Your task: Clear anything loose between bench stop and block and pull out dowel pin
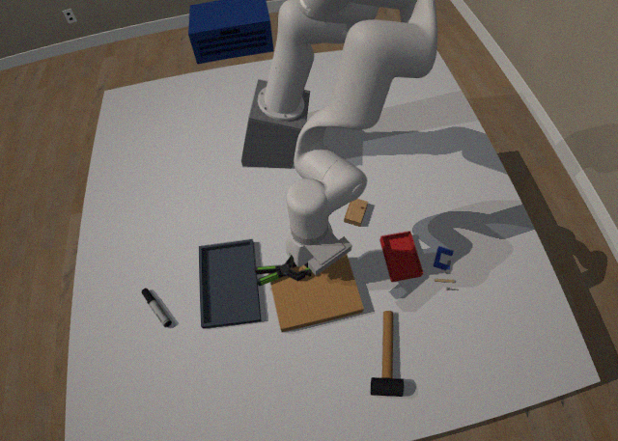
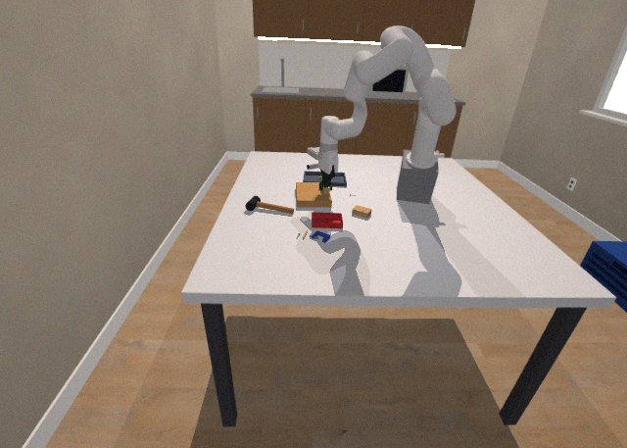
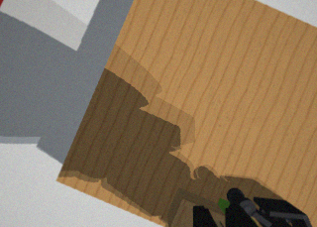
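My gripper is now 2 cm above the dowel pin. The rest, counted from my hand: red box (2 cm ahead, 23 cm to the left, 7 cm below); grey tray (2 cm behind, 21 cm to the right, 7 cm below); small wooden block (4 cm below).
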